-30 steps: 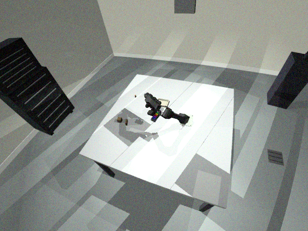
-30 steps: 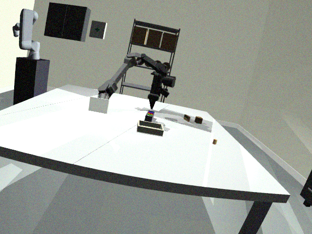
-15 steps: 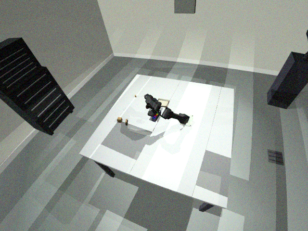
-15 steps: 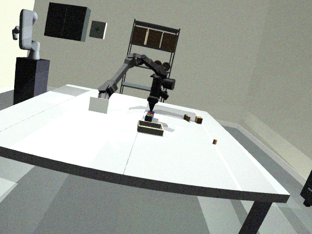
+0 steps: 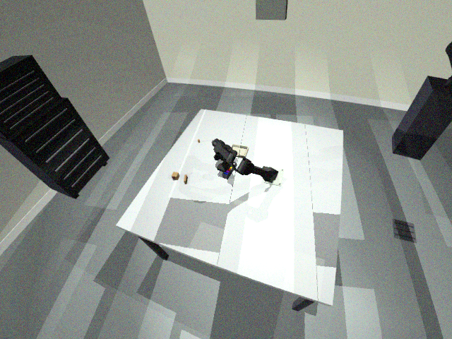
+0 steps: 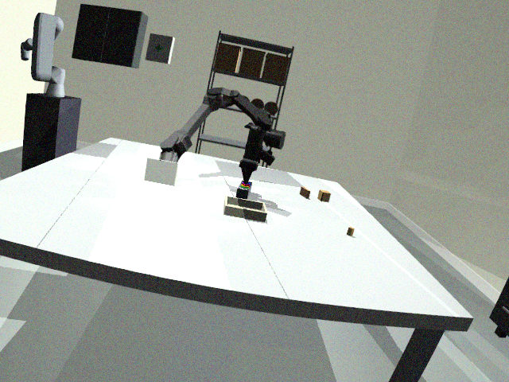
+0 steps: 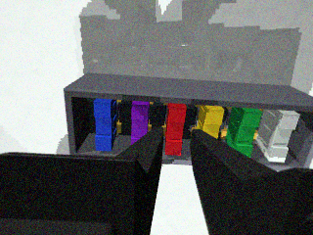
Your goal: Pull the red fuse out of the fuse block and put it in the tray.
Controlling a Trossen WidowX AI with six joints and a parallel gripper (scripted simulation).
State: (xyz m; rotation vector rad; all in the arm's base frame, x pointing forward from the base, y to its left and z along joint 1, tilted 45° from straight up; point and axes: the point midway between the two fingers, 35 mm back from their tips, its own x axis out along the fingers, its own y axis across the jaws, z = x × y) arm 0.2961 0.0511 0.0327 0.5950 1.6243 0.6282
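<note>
My gripper tip is 2 cm above the red fuse. The rest, counted from my gripper tip: tray: 21 cm to the right, 4 cm below, 2 cm ahead.
</note>
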